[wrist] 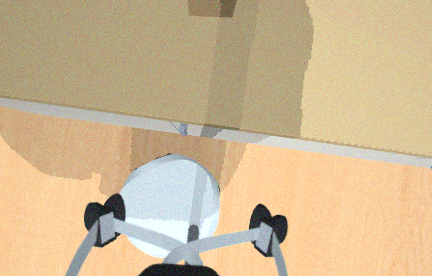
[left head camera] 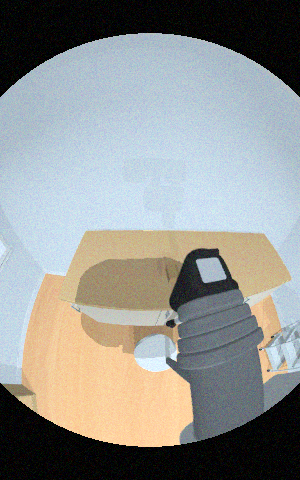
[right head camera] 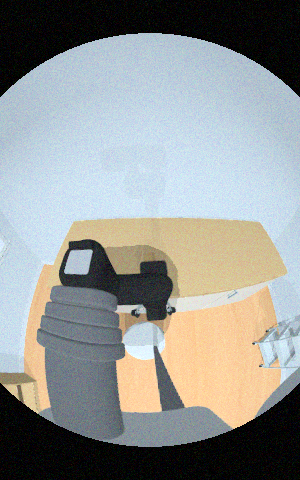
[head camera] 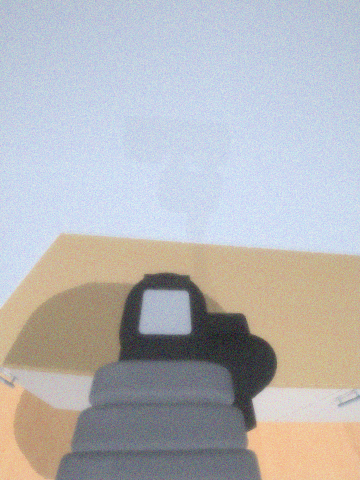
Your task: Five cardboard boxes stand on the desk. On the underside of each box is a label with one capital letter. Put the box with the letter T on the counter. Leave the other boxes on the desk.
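Seen in the pictures: gripper, fingertip midpoint: [wrist: 188, 215]; robot's base, link origin: [wrist: 173, 199] [left head camera: 154, 351] [right head camera: 144, 339].
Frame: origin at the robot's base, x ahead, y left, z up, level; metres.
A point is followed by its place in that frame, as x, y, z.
A cardboard box [left head camera: 172, 270] @[0.464, -0.089, 0.932] [wrist: 204, 7] @[0.417, -0.084, 0.905] stands on the wooden top of the counter [head camera: 305, 310] @[0.490, -0.532, 0.882] [left head camera: 255, 260] @[0.480, -0.808, 0.883] [right head camera: 225, 255] @[0.466, -0.592, 0.883] [wrist: 360, 90] @[0.335, -0.314, 0.883]. Its near part shows at the top edge of the wrist view; its label does not show. In the right head view the arm and wrist cover that spot. My gripper [right head camera: 153, 311] @[0.172, -0.087, 0.992] [wrist: 188, 215] @[0.172, -0.087, 0.992] is open and empty, its fingers wide apart. It hangs in front of the counter's front edge, over the floor side, away from the box. The other four boxes and their letters do not show in these views.
A white round object [left head camera: 155, 353] @[-0.008, 0.002, 0.187] [right head camera: 144, 341] @[-0.009, -0.008, 0.187] [wrist: 170, 200] @[0.032, -0.002, 0.187] lies below my gripper, in front of the counter. A white rack stands at the right. Part of a wooden piece of furniture [left head camera: 20, 395] [right head camera: 17, 380] shows at the lower left. A wall rises behind the counter.
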